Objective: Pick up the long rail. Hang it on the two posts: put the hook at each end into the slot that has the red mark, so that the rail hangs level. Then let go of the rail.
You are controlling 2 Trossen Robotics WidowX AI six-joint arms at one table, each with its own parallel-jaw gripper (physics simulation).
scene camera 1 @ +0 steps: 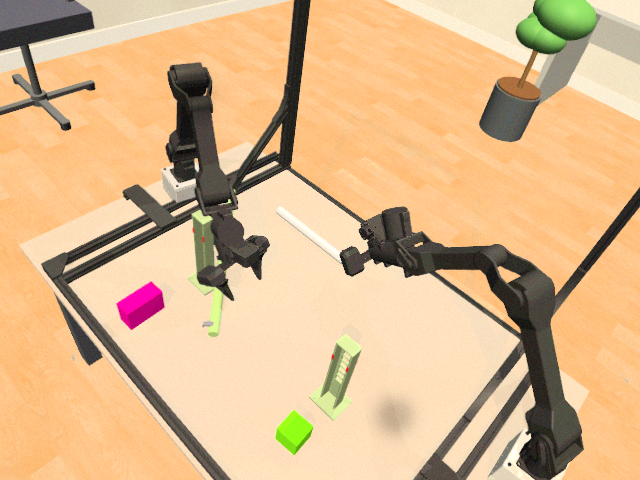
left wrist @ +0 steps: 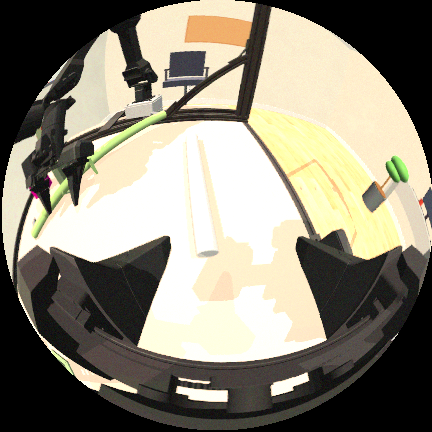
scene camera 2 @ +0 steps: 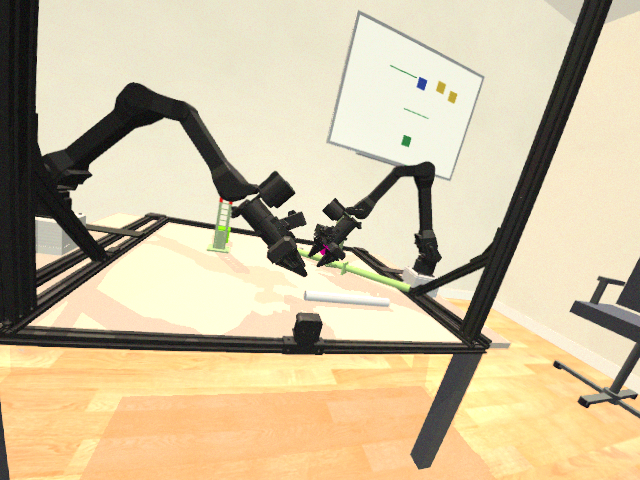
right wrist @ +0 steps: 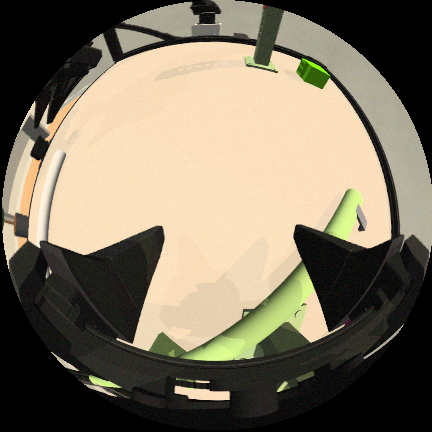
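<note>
The long green rail stretches from the mid-table past the post at the picture's left in scene camera 1. A grey hook shows at its near end; the far end is hidden by the right arm there. The other post stands upright, with red marks. My right gripper is open and empty, above and beside the rail. My left gripper is open and empty, away from the rail.
A white rod lies near the left gripper. A magenta block lies beside the left-hand post in scene camera 1. A green cube is near the other post. Black frame beams edge the table.
</note>
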